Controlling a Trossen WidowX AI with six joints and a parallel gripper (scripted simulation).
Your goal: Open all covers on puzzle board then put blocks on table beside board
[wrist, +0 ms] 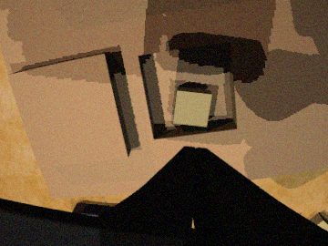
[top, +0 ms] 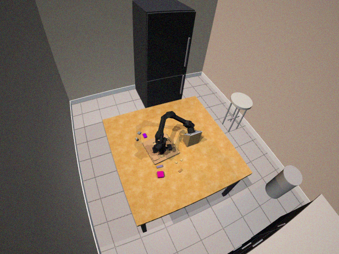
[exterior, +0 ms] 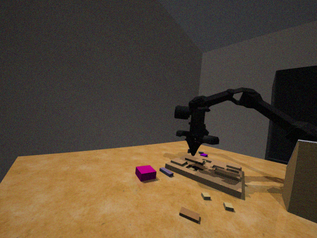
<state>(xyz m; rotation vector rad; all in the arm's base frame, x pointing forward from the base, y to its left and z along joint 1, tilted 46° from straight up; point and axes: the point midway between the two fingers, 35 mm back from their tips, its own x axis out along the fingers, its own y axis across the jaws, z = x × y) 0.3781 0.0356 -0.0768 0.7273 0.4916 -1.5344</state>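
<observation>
Now: the lavender block 6 cm ahead of my gripper tip, 10 cm to the left of it and 7 cm below it. Round my gripper tip: purple block 7 cm ahead, 32 cm to the right, 7 cm below; then magenta block 9 cm ahead, 19 cm to the left, 6 cm below.
</observation>
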